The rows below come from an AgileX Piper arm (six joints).
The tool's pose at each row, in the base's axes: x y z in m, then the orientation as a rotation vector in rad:
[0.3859 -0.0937 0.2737 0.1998 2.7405 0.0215]
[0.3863 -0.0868 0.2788 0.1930 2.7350 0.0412]
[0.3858 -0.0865 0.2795 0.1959 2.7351 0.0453]
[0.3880 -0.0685 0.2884 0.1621 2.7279 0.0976]
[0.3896 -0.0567 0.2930 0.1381 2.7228 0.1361]
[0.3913 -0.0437 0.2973 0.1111 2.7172 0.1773]
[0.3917 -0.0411 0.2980 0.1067 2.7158 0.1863]
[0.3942 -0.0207 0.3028 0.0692 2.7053 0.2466]
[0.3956 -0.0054 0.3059 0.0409 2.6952 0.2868]
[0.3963 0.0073 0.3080 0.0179 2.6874 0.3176]
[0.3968 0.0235 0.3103 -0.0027 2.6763 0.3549]
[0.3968 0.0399 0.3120 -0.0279 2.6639 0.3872]
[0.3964 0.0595 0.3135 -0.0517 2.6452 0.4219]
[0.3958 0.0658 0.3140 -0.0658 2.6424 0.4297]
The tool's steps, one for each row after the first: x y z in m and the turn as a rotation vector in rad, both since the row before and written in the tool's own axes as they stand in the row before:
[-0.0013 0.0071 -0.0046 -0.0151 -0.0047 -0.0018]
[0.0002 0.0003 -0.0008 -0.0024 0.0005 0.0026]
[-0.0029 0.0186 -0.0073 -0.0420 -0.0049 -0.0160]
[-0.0018 0.0123 -0.0030 -0.0308 -0.0026 -0.0112]
[-0.0017 0.0135 -0.0023 -0.0332 -0.0022 -0.0129]
[-0.0004 0.0027 -0.0002 -0.0071 -0.0006 -0.0018]
[-0.0021 0.0210 -0.0010 -0.0486 -0.0039 -0.0174]
[-0.0012 0.0156 0.0003 -0.0333 -0.0046 -0.0141]
[-0.0006 0.0128 0.0009 -0.0258 -0.0030 -0.0117]
[-0.0004 0.0163 0.0017 -0.0303 -0.0052 -0.0092]
[0.0002 0.0163 0.0026 -0.0278 -0.0061 -0.0134]
[0.0006 0.0193 0.0039 -0.0300 -0.0116 -0.0128]
[0.0005 0.0062 0.0012 -0.0081 0.0000 -0.0087]

